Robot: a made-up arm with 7 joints. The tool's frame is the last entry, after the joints. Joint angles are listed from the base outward.
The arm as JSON. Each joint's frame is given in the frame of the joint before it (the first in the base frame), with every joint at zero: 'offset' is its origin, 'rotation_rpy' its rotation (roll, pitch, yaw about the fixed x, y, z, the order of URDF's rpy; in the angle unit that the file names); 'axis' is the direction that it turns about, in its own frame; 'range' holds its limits. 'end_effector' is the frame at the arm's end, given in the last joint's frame.
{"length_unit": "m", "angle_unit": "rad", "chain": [
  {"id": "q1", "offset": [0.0, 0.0, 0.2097], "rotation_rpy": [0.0, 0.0, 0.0], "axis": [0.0, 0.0, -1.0], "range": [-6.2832, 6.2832]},
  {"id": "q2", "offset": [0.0, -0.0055, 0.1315], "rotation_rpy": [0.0, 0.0, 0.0], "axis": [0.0, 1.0, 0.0], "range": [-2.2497, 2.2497]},
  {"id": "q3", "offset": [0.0, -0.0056, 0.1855], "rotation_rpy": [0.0, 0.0, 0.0], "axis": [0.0, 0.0, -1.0], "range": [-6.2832, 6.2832]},
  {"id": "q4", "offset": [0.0, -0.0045, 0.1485], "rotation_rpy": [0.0, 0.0, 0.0], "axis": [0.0, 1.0, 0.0], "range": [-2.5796, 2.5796]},
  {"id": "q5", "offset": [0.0, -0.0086, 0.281], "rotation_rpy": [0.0, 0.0, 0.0], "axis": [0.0, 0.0, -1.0], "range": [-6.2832, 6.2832]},
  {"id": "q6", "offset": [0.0, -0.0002, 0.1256], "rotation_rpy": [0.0, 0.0, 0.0], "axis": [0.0, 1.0, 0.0], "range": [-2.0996, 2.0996]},
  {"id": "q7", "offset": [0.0, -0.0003, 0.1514], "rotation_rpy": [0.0, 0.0, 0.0], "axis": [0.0, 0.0, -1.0], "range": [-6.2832, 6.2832]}
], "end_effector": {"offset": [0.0, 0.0, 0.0], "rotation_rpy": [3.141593, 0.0, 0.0]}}
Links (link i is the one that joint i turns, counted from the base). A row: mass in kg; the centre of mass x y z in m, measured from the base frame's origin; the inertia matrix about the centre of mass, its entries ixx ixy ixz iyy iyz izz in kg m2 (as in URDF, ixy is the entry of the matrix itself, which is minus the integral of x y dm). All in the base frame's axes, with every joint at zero. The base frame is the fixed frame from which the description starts. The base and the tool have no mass.
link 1: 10.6; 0.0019 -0.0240 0.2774; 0.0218 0 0 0.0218 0.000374 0.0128
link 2: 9.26; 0.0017 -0.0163 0.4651; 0.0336 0 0 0.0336 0.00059 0.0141
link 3: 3.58; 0.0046 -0.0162 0.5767; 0.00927 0 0 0.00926 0.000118 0.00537
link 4: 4.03; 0.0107 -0.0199 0.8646; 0.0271 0 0 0.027 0.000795 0.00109
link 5: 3.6; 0.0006 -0.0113 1.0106; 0.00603 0 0 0.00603 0.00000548 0.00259
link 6: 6.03; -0.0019 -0.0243 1.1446; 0.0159 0 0 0.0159 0.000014 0.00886
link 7: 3.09; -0.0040 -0.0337 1.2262; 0.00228 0 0 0.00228 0 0.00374
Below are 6 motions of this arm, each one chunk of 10 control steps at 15 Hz.
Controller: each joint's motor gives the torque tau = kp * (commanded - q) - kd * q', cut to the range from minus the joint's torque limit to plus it. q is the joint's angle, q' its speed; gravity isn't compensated. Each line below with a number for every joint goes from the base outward.
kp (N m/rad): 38 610 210 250 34 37 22
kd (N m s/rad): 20 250 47 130 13 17 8
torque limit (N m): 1.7 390 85 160 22 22 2.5
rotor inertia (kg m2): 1 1.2 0.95 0.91 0.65 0.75 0.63
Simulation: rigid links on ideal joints. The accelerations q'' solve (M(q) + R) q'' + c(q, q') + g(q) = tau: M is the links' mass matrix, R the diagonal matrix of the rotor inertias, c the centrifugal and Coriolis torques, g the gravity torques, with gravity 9.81 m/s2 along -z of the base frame. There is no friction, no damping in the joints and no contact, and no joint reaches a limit. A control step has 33 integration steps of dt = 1/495 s. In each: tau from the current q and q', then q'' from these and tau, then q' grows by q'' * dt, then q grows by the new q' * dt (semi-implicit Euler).
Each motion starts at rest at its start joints. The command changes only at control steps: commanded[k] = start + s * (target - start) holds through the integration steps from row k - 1 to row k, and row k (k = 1, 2, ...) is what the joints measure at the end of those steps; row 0 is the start. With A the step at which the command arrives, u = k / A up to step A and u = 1 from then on. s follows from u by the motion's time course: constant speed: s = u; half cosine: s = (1 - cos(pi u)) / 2; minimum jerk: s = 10 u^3 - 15 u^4 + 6 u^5; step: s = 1 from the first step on.
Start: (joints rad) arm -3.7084 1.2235 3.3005 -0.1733 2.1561 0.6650 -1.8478
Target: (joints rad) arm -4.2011 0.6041 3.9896 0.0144 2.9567 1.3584 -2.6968
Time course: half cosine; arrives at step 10
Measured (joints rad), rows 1 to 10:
1: -3.7097 1.2370 3.3052 -0.1840 2.1600 0.6695 -1.8489
2: -3.7138 1.2572 3.3227 -0.2076 2.1782 0.6864 -1.8546
3: -3.7209 1.2708 3.3554 -0.2328 2.2124 0.7159 -1.8696
4: -3.7318 1.2723 3.4035 -0.2546 2.2613 0.7573 -1.8970
5: -3.7466 1.2599 3.4653 -0.2707 2.3225 0.8096 -1.9387
6: -3.7648 1.2344 3.5369 -0.2803 2.3930 0.8711 -1.9956
7: -3.7853 1.1981 3.6133 -0.2832 2.4688 0.9387 -2.0669
8: -3.8065 1.1544 3.6888 -0.2802 2.5450 1.0083 -2.1495
9: -3.8270 1.1073 3.7574 -0.2723 2.6168 1.0756 -2.2364
10: -3.8453 1.0613 3.8134 -0.2611 2.6796 1.1365 -2.3200

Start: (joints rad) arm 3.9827 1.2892 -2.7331 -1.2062 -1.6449 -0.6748 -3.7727
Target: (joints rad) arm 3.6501 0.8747 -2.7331 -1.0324 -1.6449 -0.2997 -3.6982
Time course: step
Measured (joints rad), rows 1 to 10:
1: 3.9895 1.2639 -2.7518 -1.2123 -1.6329 -0.6442 -3.7678
2: 3.9940 1.2331 -2.7678 -1.2101 -1.6183 -0.5954 -3.7582
3: 3.9937 1.2052 -2.7762 -1.2066 -1.6081 -0.5482 -3.7475
4: 3.9905 1.1814 -2.7808 -1.2038 -1.6012 -0.5072 -3.7375
5: 3.9855 1.1613 -2.7836 -1.2019 -1.5964 -0.4727 -3.7288
6: 3.9792 1.1444 -2.7855 -1.2010 -1.5930 -0.4442 -3.7217
7: 3.9719 1.1304 -2.7871 -1.2007 -1.5907 -0.4208 -3.7161
8: 3.9635 1.1187 -2.7883 -1.2010 -1.5891 -0.4016 -3.7116
9: 3.9542 1.1089 -2.7893 -1.2017 -1.5881 -0.3858 -3.7082
10: 3.9439 1.1008 -2.7902 -1.2026 -1.5875 -0.3729 -3.7056

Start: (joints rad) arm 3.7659 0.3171 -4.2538 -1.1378 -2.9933 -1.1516 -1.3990
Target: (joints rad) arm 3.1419 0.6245 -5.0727 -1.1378 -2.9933 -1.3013 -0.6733
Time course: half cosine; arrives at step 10
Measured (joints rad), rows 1 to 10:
1: 3.7640 0.3250 -4.2518 -1.1535 -2.9931 -1.1541 -1.3978
2: 3.7601 0.3408 -4.2516 -1.1761 -2.9952 -1.1533 -1.3924
3: 3.7604 0.3613 -4.2673 -1.1979 -3.0002 -1.1504 -1.3785
4: 3.7676 0.3860 -4.3048 -1.2178 -3.0069 -1.1480 -1.3531
5: 3.7810 0.4142 -4.3634 -1.2356 -3.0143 -1.1475 -1.3146
6: 3.7977 0.4451 -4.4385 -1.2510 -3.0222 -1.1498 -1.2629
7: 3.8142 0.4773 -4.5234 -1.2640 -3.0304 -1.1552 -1.1995
8: 3.8269 0.5089 -4.6105 -1.2743 -3.0385 -1.1636 -1.1283
9: 3.8329 0.5380 -4.6919 -1.2818 -3.0461 -1.1749 -1.0546
10: 3.8305 0.5629 -4.7602 -1.2867 -3.0527 -1.1882 -0.9842

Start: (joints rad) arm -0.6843 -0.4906 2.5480 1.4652 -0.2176 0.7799 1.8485
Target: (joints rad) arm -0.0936 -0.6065 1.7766 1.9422 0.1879 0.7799 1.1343
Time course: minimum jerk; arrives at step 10
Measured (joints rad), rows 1 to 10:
1: -0.6868 -0.5029 2.5539 1.4794 -0.2143 0.7812 1.8481
2: -0.6881 -0.5215 2.5614 1.5051 -0.2027 0.7878 1.8450
3: -0.6787 -0.5406 2.5538 1.5349 -0.1834 0.7959 1.8349
4: -0.6542 -0.5594 2.5221 1.5691 -0.1566 0.8025 1.8131
5: -0.6147 -0.5783 2.4649 1.6088 -0.1220 0.8070 1.7768
6: -0.5634 -0.5969 2.3868 1.6536 -0.0803 0.8100 1.7250
7: -0.5069 -0.6143 2.2976 1.7014 -0.0341 0.8122 1.6586
8: -0.4524 -0.6294 2.2085 1.7491 0.0132 0.8142 1.5829
9: -0.4066 -0.6415 2.1301 1.7932 0.0574 0.8163 1.5057
10: -0.3715 -0.6505 2.0681 1.8321 0.0955 0.8182 1.4340

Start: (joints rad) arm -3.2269 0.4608 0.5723 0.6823 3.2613 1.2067 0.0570
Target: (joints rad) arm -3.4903 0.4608 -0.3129 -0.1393 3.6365 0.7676 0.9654
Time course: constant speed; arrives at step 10
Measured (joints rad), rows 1 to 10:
1: -3.2196 0.4705 0.5522 0.6859 3.2656 1.2092 0.0623
2: -3.2042 0.4877 0.5078 0.6886 3.2799 1.2058 0.0784
3: -3.1846 0.5057 0.4491 0.6842 3.3022 1.1932 0.1069
4: -3.1633 0.5226 0.3820 0.6718 3.3295 1.1734 0.1473
5: -3.1421 0.5378 0.3100 0.6516 3.3597 1.1481 0.1981
6: -3.1223 0.5513 0.2349 0.6243 3.3914 1.1187 0.2575
7: -3.1049 0.5631 0.1578 0.5904 3.4241 1.0862 0.3240
8: -3.0908 0.5732 0.0794 0.5504 3.4572 1.0512 0.3959
9: -3.0809 0.5817 0.0001 0.5050 3.4903 1.0145 0.4721
10: -3.0761 0.5886 -0.0802 0.4544 3.5233 0.9764 0.5516

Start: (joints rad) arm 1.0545 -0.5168 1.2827 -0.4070 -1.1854 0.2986 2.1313
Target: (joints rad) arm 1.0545 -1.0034 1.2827 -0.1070 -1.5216 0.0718 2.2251
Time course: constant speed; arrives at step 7
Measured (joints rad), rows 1 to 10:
1: 1.0580 -0.5326 1.2814 -0.4093 -1.1904 0.2986 2.1323
2: 1.0660 -0.5637 1.2731 -0.4112 -1.2039 0.2897 2.1350
3: 1.0766 -0.6040 1.2631 -0.4089 -1.2244 0.2720 2.1393
4: 1.0886 -0.6508 1.2537 -0.4023 -1.2503 0.2485 2.1451
5: 1.1010 -0.7029 1.2454 -0.3914 -1.2804 0.2207 2.1522
6: 1.1135 -0.7593 1.2383 -0.3767 -1.3137 0.1900 2.1605
7: 1.1257 -0.8194 1.2325 -0.3584 -1.3495 0.1568 2.1697
8: 1.1338 -0.8758 1.2251 -0.3431 -1.3838 0.1217 2.1787
9: 1.1382 -0.9257 1.2186 -0.3301 -1.4133 0.0874 2.1866
10: 1.1397 -0.9691 1.2139 -0.3186 -1.4377 0.0560 2.1932

